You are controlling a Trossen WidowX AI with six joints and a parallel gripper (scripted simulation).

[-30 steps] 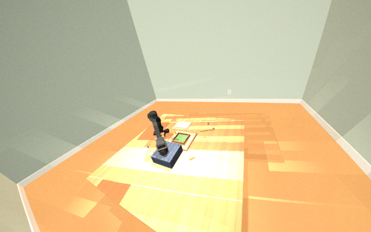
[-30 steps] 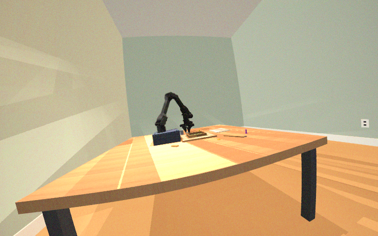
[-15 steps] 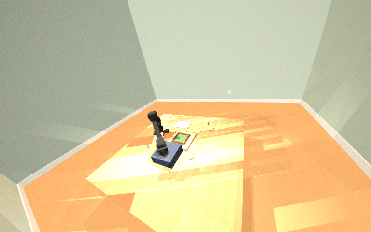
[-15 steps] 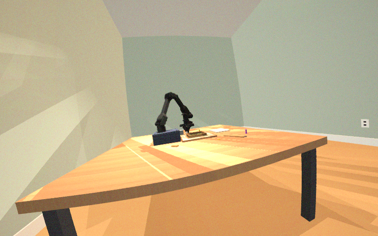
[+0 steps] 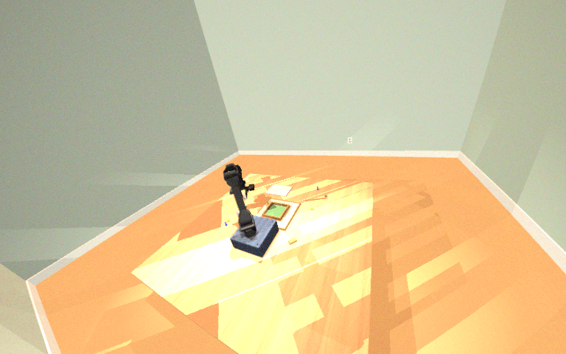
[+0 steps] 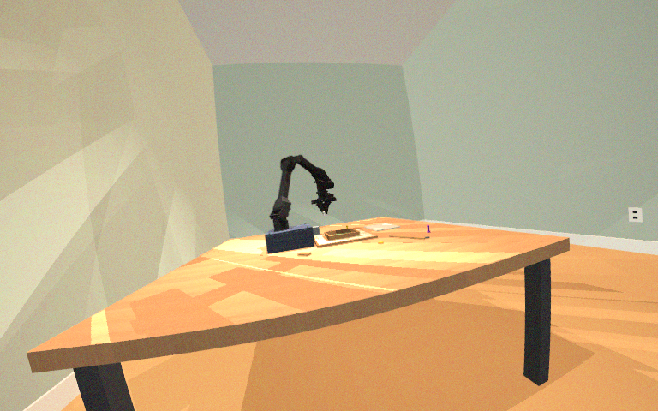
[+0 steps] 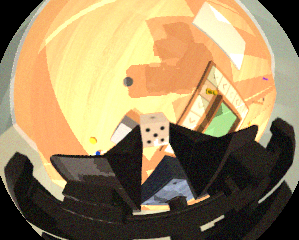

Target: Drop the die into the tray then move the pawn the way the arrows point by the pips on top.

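The yellow pawn is 120 mm ahead of my gripper tip, 110 mm to the right of it and 100 mm below it. The rest, counted from my gripper tip: white die: right at my gripper tip; then green dice tray: 70 mm ahead, 230 mm to the right, 120 mm below; then white sheet: 330 mm ahead, 60 mm to the right, 120 mm below.
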